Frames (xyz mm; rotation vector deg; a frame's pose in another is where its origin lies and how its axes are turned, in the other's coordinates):
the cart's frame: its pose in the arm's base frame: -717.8 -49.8 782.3 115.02 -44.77 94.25
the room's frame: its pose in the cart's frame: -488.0 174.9 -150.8 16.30 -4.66 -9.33
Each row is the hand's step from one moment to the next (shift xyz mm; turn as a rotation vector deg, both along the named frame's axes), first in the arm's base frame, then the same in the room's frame.
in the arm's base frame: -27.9 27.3 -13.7 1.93 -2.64 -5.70
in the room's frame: -22.8 -14.9 -31.1 -4.72 1.30 4.38
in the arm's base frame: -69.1 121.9 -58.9 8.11 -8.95 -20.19
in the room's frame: -83.6 -88.2 -91.3 -16.38 3.72 16.47
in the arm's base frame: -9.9 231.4 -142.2 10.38 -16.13 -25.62
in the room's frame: -152.4 -217.2 -58.8 -20.48 9.07 22.86
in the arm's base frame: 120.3 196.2 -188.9 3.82 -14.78 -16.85
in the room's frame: -157.0 -239.3 82.1 -14.10 10.97 14.07
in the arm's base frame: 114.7 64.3 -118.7 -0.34 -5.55 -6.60
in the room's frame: -83.8 -111.7 109.0 -6.07 4.80 3.82
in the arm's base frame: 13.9 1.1 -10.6 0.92 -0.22 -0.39
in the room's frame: -6.1 -7.2 14.8 -0.09 -0.19 1.00
